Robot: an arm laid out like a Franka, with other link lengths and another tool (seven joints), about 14 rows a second.
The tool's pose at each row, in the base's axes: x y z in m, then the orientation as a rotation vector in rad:
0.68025, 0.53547, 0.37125, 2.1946, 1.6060, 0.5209
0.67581, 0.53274, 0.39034, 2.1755, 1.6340, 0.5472
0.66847, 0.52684, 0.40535, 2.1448, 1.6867, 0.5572
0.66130, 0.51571, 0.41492, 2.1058, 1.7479, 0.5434
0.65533, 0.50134, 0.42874, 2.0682, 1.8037, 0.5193
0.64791, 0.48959, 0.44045, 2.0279, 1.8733, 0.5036
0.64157, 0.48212, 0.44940, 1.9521, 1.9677, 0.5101
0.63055, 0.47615, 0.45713, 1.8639, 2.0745, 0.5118
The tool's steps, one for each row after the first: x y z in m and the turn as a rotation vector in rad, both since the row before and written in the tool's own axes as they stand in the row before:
-0.00240, 0.00666, -0.01848, -0.0051, 0.0239, -0.0187
-0.00623, 0.00311, -0.01630, 0.0057, 0.0214, -0.0383
-0.01152, 0.00136, -0.01150, 0.0130, 0.0085, -0.0500
-0.01417, 0.00434, -0.01461, 0.0152, 0.0009, -0.0481
-0.01202, 0.00081, -0.01360, 0.0197, 0.0132, -0.0534
-0.00761, -0.00078, -0.01085, 0.0075, 0.0308, -0.0794
-0.00565, -0.00615, -0.01213, 0.0131, 0.0344, -0.0904

